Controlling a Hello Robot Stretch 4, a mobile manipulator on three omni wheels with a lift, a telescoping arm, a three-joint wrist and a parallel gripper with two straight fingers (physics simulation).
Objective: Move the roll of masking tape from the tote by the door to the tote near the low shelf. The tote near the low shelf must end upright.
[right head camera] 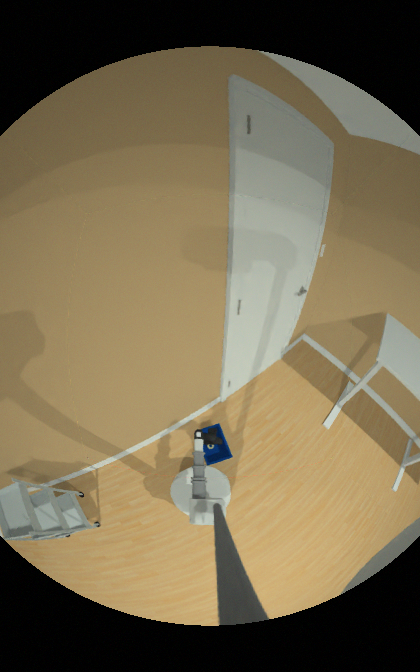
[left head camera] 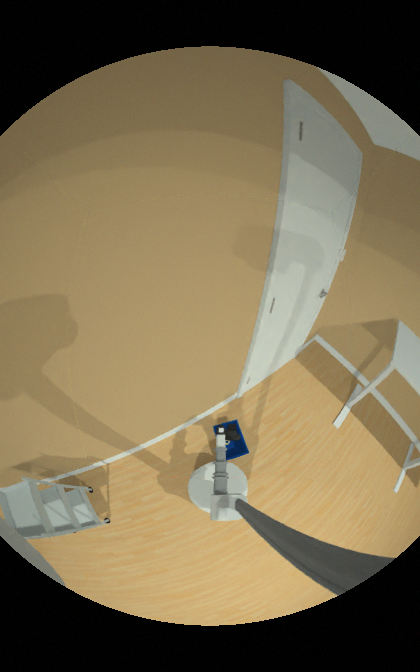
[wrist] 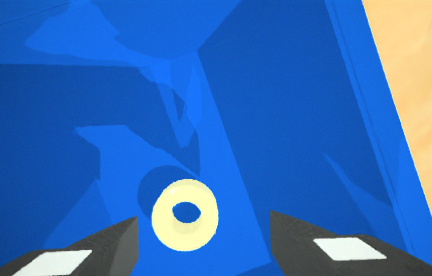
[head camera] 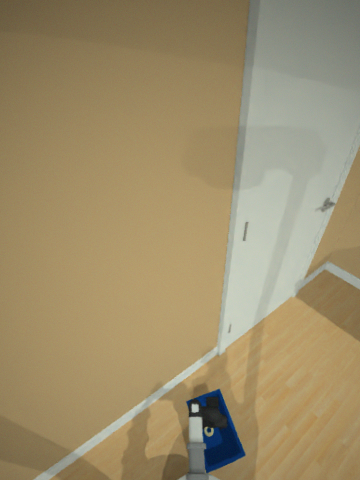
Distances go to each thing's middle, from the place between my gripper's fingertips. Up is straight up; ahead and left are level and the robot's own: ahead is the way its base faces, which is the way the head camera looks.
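My hand's 60 mm above the roll of masking tape [wrist: 180, 236], and 20 mm to the right of it.
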